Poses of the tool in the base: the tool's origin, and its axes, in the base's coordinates. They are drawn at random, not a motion.
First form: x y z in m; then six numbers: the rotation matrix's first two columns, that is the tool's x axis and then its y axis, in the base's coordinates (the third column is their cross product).
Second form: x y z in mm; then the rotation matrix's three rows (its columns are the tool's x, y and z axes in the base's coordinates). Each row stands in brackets. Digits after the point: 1 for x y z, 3 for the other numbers.
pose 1, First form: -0.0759, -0.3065, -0.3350, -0.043, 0.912, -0.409, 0.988, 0.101, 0.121
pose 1, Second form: [-75.9, -306.5, -335.0], [[-0.043, 0.988, 0.152], [0.912, 0.101, -0.399], [-0.409, 0.121, -0.905]]
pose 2, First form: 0.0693, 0.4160, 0.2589, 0.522, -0.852, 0.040, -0.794, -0.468, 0.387
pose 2, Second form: [69.3, 416.0, 258.9], [[0.522, -0.794, -0.311], [-0.852, -0.468, -0.234], [0.040, 0.387, -0.921]]
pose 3, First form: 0.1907, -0.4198, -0.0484, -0.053, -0.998, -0.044, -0.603, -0.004, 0.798
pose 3, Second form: [190.7, -419.8, -48.4], [[-0.053, -0.603, -0.797], [-0.998, -0.004, 0.069], [-0.044, 0.798, -0.602]]
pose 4, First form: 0.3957, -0.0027, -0.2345, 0.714, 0.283, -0.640, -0.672, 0.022, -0.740
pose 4, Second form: [395.7, -2.7, -234.5], [[0.714, -0.672, -0.195], [0.283, 0.022, 0.958], [-0.640, -0.740, 0.206]]
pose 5, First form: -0.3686, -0.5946, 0.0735, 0.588, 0.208, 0.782, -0.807, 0.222, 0.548
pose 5, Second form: [-368.6, -594.6, 73.5], [[0.588, -0.807, -0.060], [0.208, 0.222, -0.953], [0.782, 0.548, 0.298]]
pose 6, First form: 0.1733, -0.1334, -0.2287, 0.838, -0.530, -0.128, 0.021, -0.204, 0.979
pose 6, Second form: [173.3, -133.4, -228.7], [[0.838, 0.021, -0.545], [-0.530, -0.204, -0.823], [-0.128, 0.979, -0.160]]
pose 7, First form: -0.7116, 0.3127, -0.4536, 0.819, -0.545, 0.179, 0.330, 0.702, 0.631
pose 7, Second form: [-711.6, 312.7, -453.6], [[0.819, 0.330, -0.470], [-0.545, 0.702, -0.458], [0.179, 0.631, 0.755]]
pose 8, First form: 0.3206, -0.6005, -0.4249, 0.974, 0.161, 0.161, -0.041, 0.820, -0.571
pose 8, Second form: [320.6, -600.5, -424.9], [[0.974, -0.041, -0.224], [0.161, 0.820, 0.550], [0.161, -0.571, 0.805]]
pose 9, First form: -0.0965, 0.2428, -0.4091, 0.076, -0.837, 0.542, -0.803, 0.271, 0.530
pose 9, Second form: [-96.5, 242.8, -409.1], [[0.076, -0.803, -0.590], [-0.837, 0.271, -0.476], [0.542, 0.530, -0.652]]
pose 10, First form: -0.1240, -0.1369, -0.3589, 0.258, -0.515, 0.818, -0.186, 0.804, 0.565
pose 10, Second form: [-124.0, -136.9, -358.9], [[0.258, -0.186, -0.949], [-0.515, 0.804, -0.298], [0.818, 0.565, 0.112]]
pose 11, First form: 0.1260, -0.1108, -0.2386, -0.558, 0.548, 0.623, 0.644, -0.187, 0.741
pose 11, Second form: [126.0, -110.8, -238.6], [[-0.558, 0.644, 0.523], [0.548, -0.187, 0.815], [0.623, 0.741, -0.249]]
